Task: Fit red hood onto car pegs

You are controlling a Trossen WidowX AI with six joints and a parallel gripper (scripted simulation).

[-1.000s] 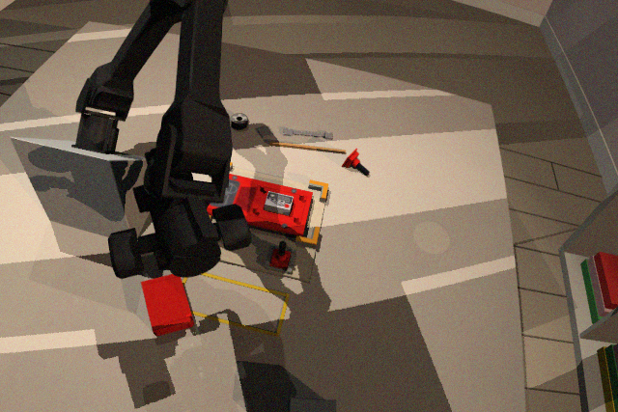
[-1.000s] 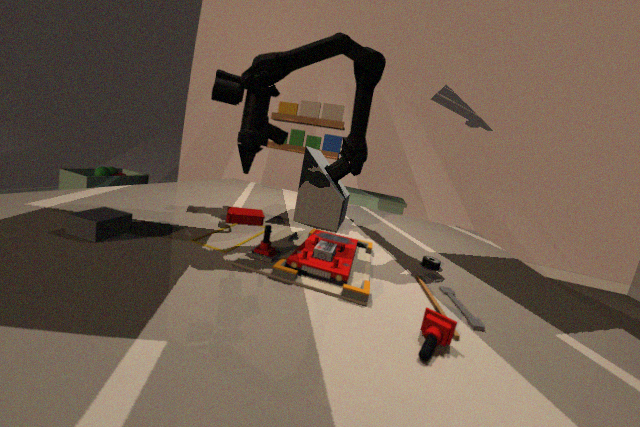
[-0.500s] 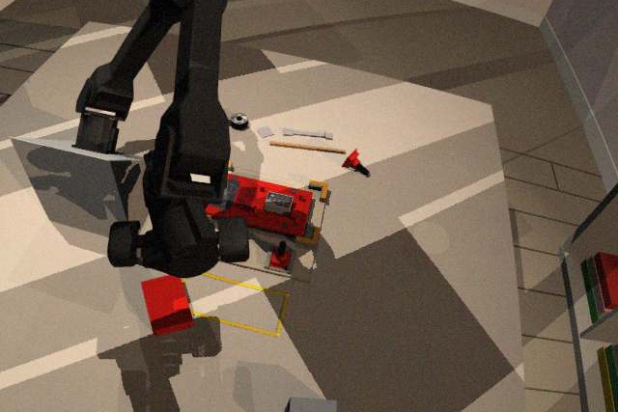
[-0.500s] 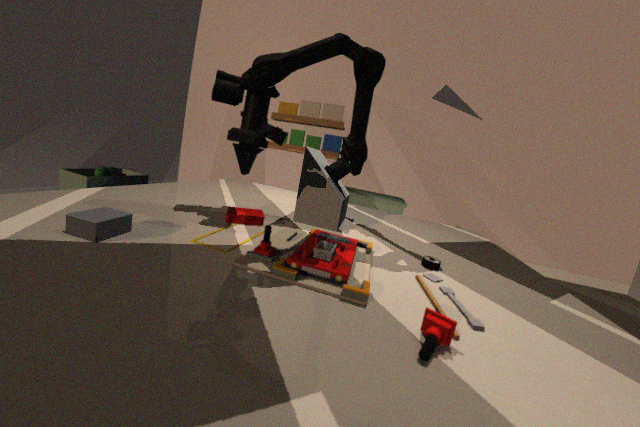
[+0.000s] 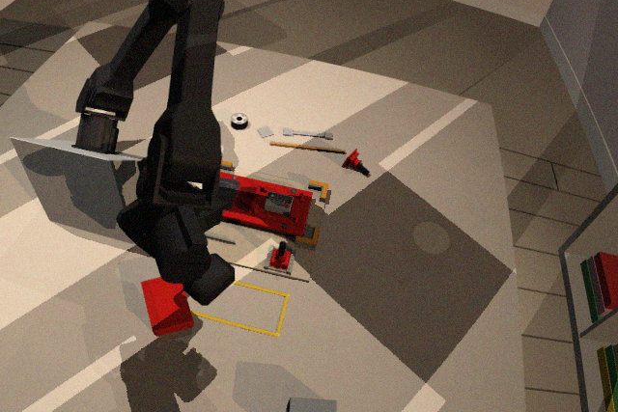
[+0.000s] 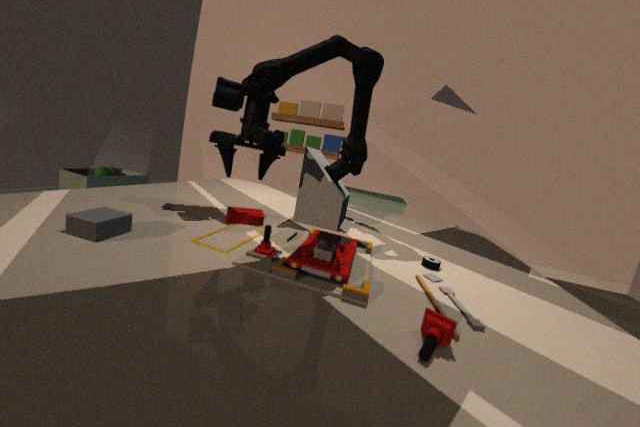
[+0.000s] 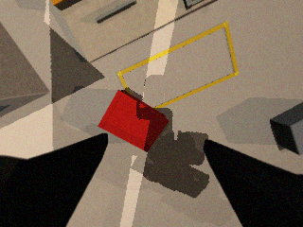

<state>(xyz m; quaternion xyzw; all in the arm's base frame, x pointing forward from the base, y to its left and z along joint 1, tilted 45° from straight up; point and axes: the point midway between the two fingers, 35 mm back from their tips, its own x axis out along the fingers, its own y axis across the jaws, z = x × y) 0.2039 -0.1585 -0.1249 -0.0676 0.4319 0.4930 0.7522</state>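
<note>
My gripper tip is now 4 cm past the red hood and 10 cm above it. The rest, counted from my gripper tip: black wheel 2 cm ahead, 48 cm to the left, 11 cm below; then wooden stick 19 cm ahead, 43 cm to the left, 11 cm below; then grey engine block 14 cm ahead, 24 cm to the left, 9 cm below.
</note>
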